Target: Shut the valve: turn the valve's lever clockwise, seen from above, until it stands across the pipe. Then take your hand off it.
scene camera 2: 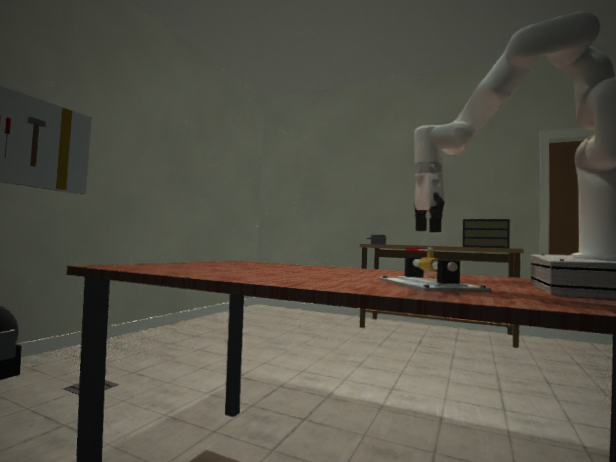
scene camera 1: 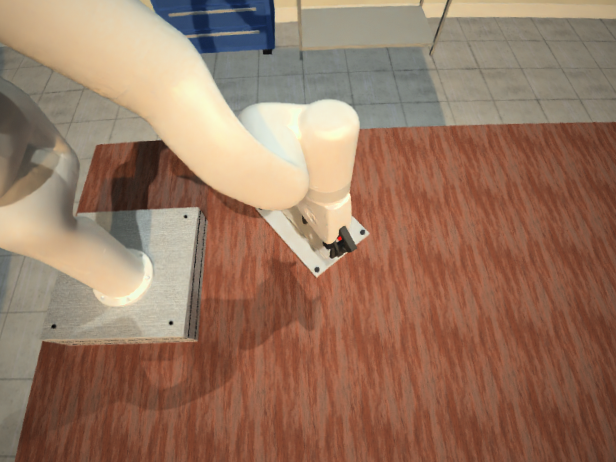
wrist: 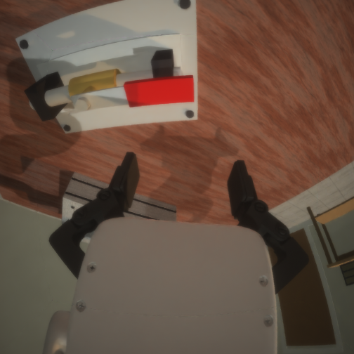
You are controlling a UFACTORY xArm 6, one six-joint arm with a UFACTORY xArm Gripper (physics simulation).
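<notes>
The valve has a yellow body (scene camera 2: 427,263) (wrist: 94,82) on a pale pipe between black supports, on a light plate (scene camera 1: 307,257) (scene camera 2: 400,283) (wrist: 125,20). Its lever has a red handle (scene camera 2: 414,249) (wrist: 160,91), which lies roughly along the pipe in the wrist view. In scene camera 1 the arm hides most of the valve, and a small bit of red shows at the fingers. My gripper (scene camera 1: 342,245) (scene camera 2: 428,230) (wrist: 184,167) is open and empty. It points down above the valve's height, apart from the lever.
The wooden table (scene camera 1: 450,300) (scene camera 2: 225,272) bears the valve plate. The arm's grey base block (scene camera 1: 175,265) (scene camera 2: 565,275) stands on it near the plate. A blue drawer cabinet (scene camera 1: 225,25) stands on the floor beyond the table; a bench (scene camera 2: 395,247) stands at the back.
</notes>
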